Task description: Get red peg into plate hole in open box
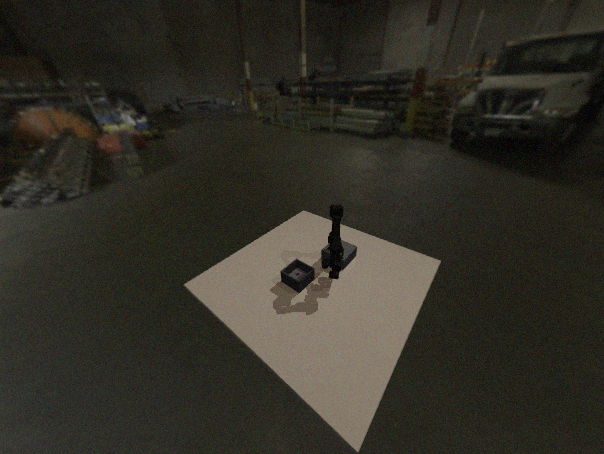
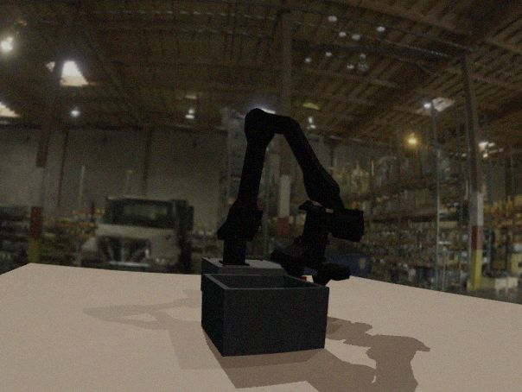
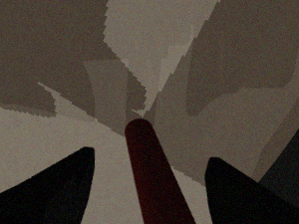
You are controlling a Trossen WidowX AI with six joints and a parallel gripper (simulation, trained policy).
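Now: the plate 180 mm ahead of my gripper tip, 180 mm to the right of it and 20 mm above it. The rest, counted from my gripper tip: dark box (180 mm ahead, 180 mm to the right); then red peg (10 mm above).
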